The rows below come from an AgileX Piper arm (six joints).
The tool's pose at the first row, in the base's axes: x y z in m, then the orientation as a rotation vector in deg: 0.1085, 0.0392, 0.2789, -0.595, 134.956, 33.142
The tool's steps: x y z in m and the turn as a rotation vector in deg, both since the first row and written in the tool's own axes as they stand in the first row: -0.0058, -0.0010, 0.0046, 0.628, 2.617, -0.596; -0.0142, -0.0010, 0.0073, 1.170, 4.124, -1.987; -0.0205, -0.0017, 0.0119, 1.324, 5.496, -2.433; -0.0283, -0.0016, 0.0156, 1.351, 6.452, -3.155; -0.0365, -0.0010, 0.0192, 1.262, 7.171, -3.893; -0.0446, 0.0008, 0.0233, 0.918, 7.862, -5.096; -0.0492, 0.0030, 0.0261, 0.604, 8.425, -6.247; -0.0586, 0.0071, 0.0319, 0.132, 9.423, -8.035; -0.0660, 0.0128, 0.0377, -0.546, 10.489, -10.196; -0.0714, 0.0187, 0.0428, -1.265, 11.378, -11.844; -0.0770, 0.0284, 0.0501, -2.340, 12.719, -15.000; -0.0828, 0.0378, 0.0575, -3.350, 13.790, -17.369; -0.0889, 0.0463, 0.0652, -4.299, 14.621, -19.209; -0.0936, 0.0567, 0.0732, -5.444, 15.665, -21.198; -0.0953, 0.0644, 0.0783, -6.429, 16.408, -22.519
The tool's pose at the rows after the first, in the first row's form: 0.1160, 0.0393, 0.2792, -1.785, 137.588, 32.416; 0.1240, 0.0392, 0.2828, -3.647, 138.992, 31.252; 0.1318, 0.0395, 0.2835, -4.532, 140.288, 30.992; 0.1400, 0.0399, 0.2861, -5.685, 141.097, 30.698; 0.1484, 0.0407, 0.2893, -6.840, 141.636, 30.508; 0.1568, 0.0428, 0.2925, -8.668, 141.981, 30.387; 0.1617, 0.0452, 0.2945, -10.380, 142.207, 30.238; 0.1718, 0.0499, 0.2983, -13.083, 142.649, 29.992; 0.1802, 0.0563, 0.3016, -16.362, 142.969, 29.798; 0.1865, 0.0629, 0.3041, -18.991, 143.186, 29.893; 0.1938, 0.0738, 0.3068, -23.764, 143.263, 29.654; 0.2013, 0.0844, 0.3095, -27.474, 143.238, 29.707; 0.2094, 0.0943, 0.3117, -30.437, 143.114, 29.936; 0.2163, 0.1062, 0.3137, -33.762, 143.021, 30.329; 0.2196, 0.1150, 0.3146, -36.100, 142.892, 30.858
